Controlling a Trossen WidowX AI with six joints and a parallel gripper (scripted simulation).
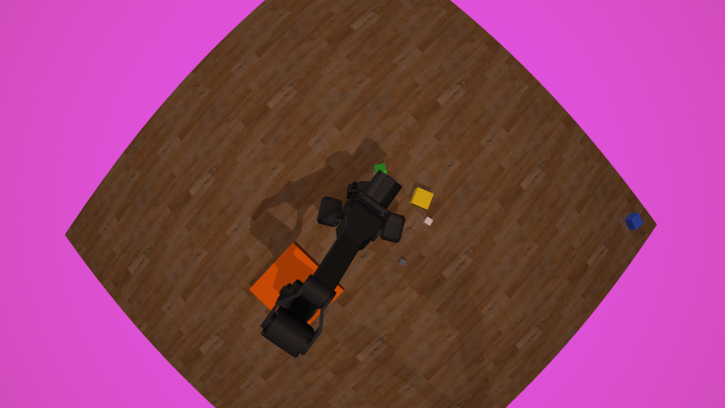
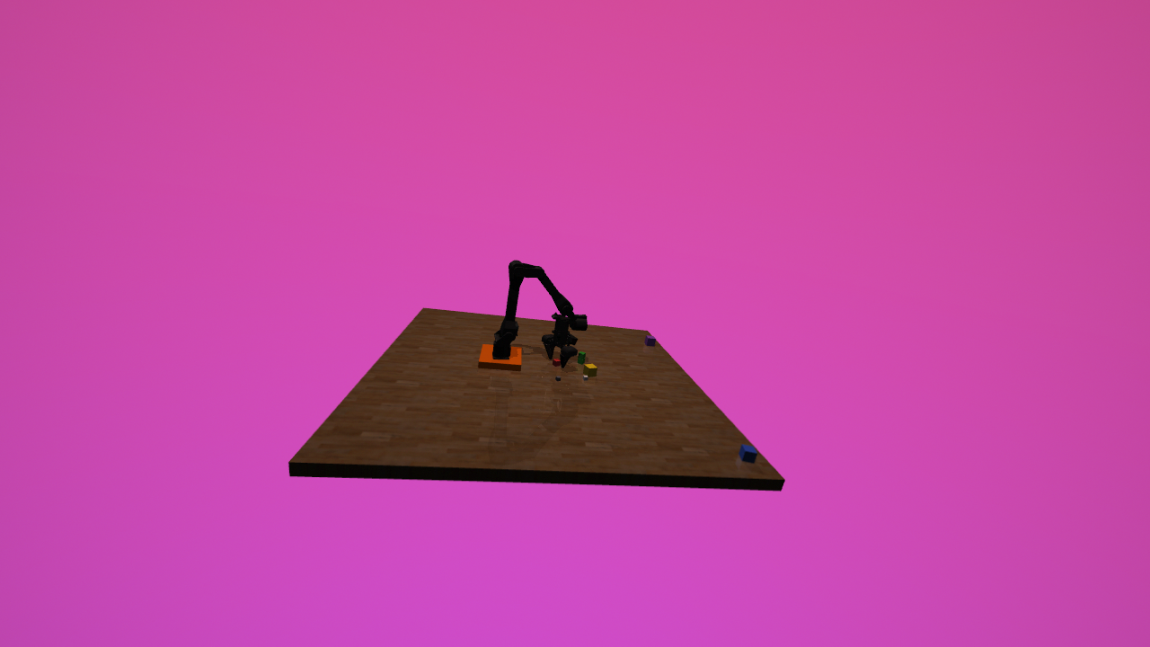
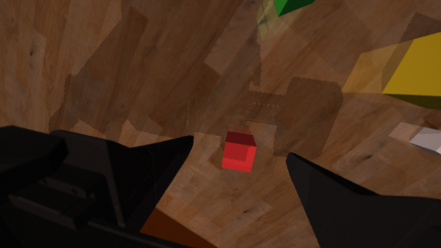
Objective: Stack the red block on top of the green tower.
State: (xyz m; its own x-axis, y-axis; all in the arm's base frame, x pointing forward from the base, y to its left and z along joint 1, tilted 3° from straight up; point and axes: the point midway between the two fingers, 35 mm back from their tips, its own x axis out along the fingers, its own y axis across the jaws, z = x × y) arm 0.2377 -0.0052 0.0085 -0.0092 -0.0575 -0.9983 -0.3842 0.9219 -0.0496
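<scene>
The red block lies right at my gripper tip. Round my gripper tip: yellow block 12 cm ahead, 9 cm to the right, 1 cm above; then small white block 13 cm to the right, 9 cm ahead; then small grey block 14 cm to the right, 2 cm behind.
</scene>
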